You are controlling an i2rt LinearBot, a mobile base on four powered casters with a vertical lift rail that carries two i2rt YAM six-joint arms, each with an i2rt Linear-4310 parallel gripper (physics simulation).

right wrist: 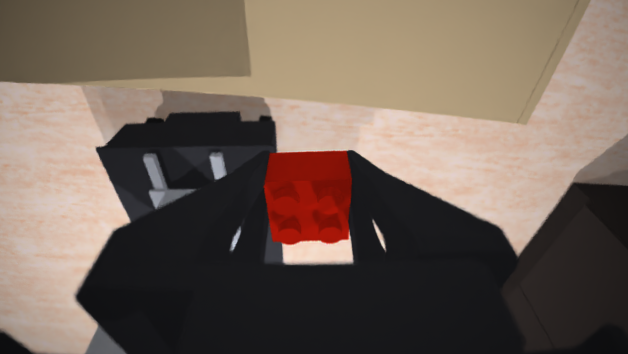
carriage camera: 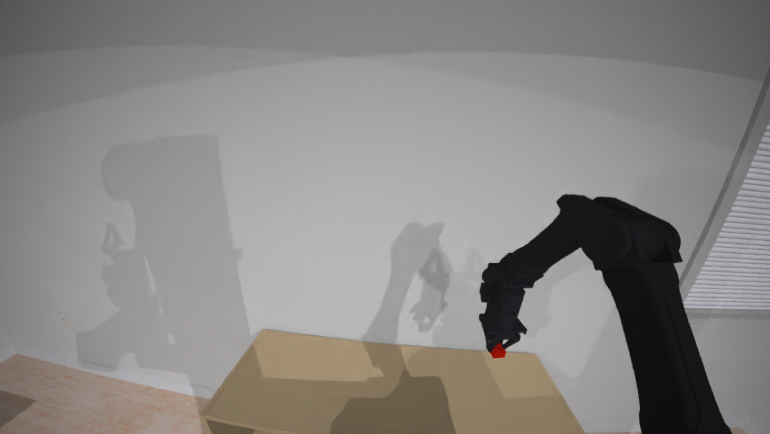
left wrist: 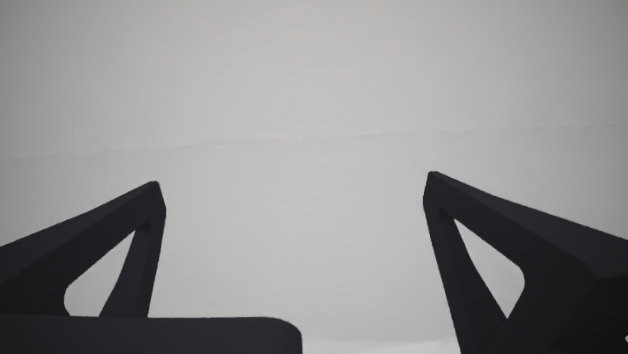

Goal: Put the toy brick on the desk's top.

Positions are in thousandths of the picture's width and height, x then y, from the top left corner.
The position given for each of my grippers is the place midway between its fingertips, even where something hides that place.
Observation:
In view: my left gripper (left wrist: 469,541), my right gripper (carriage camera: 642,808), a red toy brick (right wrist: 491,549), a window with blinds (carriage camera: 932,662), a light wooden shelf unit (carriage camera: 367,865) and a dark cabinet (right wrist: 896,815).
My right gripper is seen too in the right wrist view (right wrist: 491,462). The light wooden shelf unit shows as well in the right wrist view (right wrist: 781,191). The left wrist view does not show the red toy brick: it is out of frame.

